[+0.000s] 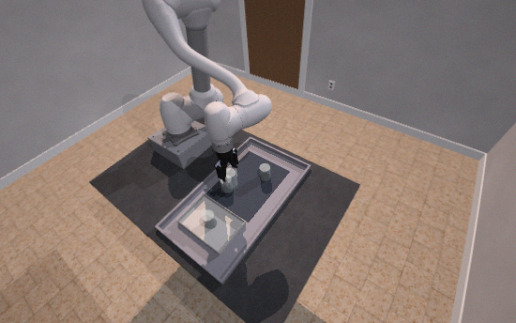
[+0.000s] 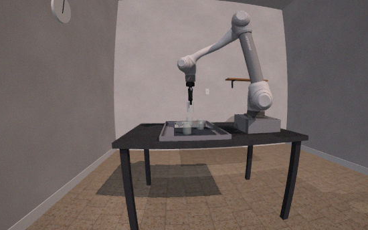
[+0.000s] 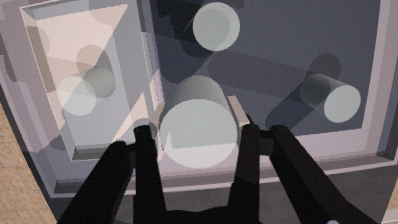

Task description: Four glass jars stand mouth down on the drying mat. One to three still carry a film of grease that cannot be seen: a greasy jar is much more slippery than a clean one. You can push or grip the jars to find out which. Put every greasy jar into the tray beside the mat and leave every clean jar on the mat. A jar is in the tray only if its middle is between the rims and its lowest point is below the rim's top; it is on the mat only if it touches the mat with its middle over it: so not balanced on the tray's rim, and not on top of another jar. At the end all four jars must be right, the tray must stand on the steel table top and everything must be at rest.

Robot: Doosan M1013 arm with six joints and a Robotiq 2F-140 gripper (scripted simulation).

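Right now the tray is 20 cm below my hand, 18 cm to the right of it and 3 cm ahead of it. Round my hand: dark drying mat (21 cm below, 13 cm to the left, 4 cm behind).
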